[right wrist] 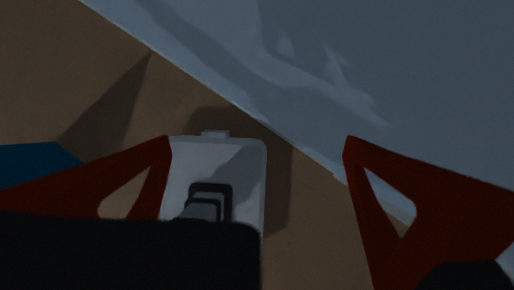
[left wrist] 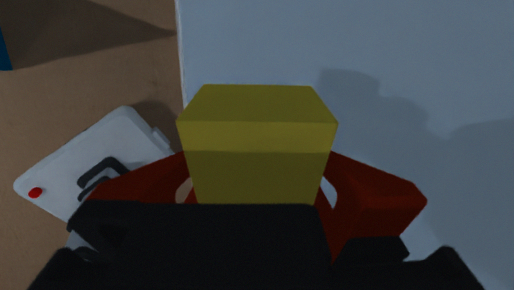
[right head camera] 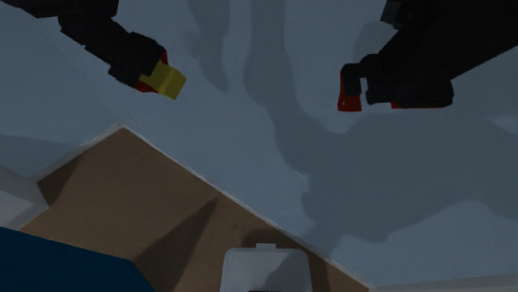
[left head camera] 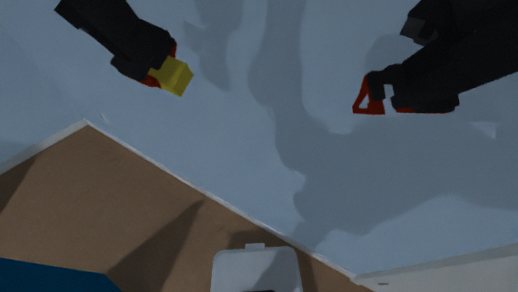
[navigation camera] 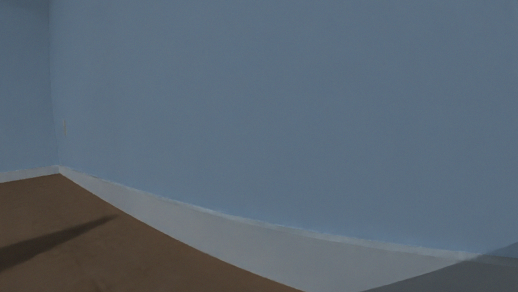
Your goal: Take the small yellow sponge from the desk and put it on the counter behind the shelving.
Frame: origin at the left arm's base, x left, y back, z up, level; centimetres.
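Seen in the pictures: left gripper, fingertip midpoint: (left wrist: 256,144) (left head camera: 165,75); right gripper, fingertip midpoint: (right wrist: 257,145) (right head camera: 365,106) (left head camera: 375,109).
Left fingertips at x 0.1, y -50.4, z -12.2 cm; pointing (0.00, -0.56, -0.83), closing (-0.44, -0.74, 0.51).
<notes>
A point is followed by its place in that frame.
The small yellow sponge (left head camera: 175,77) @[x -4.1, y -45.4, z -10.1 cm] (right head camera: 167,82) @[x -4.3, y -45.4, z -10.1 cm] (left wrist: 257,115) @[x 3.9, y -49.7, z -7.8 cm] is held between the red fingers of my left gripper (left head camera: 165,68) @[x 0.1, y -50.4, z -12.2 cm] (right head camera: 156,73) @[x 0.1, y -50.4, z -12.2 cm] (left wrist: 256,144) @[x 0.1, y -50.4, z -12.2 cm], which is shut on it. It is in the air in front of the pale blue wall. My right gripper (left head camera: 390,108) (right head camera: 376,105) @[x -44.7, y -36.5, z -12.0 cm] (right wrist: 257,145) @[x -44.7, y -36.5, z -12.0 cm] is open, with no object between its fingers. The blue shelving (left head camera: 45,277) @[x 73.8, y -18.8, z -89.5 cm] (right head camera: 65,260) @[x 70.6, y -16.9, z -79.3 cm] (left wrist: 4,50) @[x 51.8, y -5.2, z -138.8 cm] (right wrist: 35,160) @[x 70.4, y -16.7, z -114.1 cm] shows in part at the picture edges. The desk does not show, and I cannot make out the counter for certain.
The blue wall (left head camera: 240,150) @[x -15.7, y -60.8, z -53.1 cm] (navigation camera: 300,125) @[x -29.0, y -52.6, z -118.4 cm] fills much of the views and stands close, with a white baseboard (navigation camera: 225,245) @[x -16.9, y -58.5, z -137.4 cm] and a corner at the left. My white base (left head camera: 257,272) @[x -23.2, y -19.0, z -115.0 cm] (right head camera: 267,272) @[x -23.7, y -19.2, z -115.0 cm] (right wrist: 215,160) @[x -24.2, y -21.6, z -115.0 cm] is near it. A pale block (right head camera: 17,197) shows at the left edge.
</notes>
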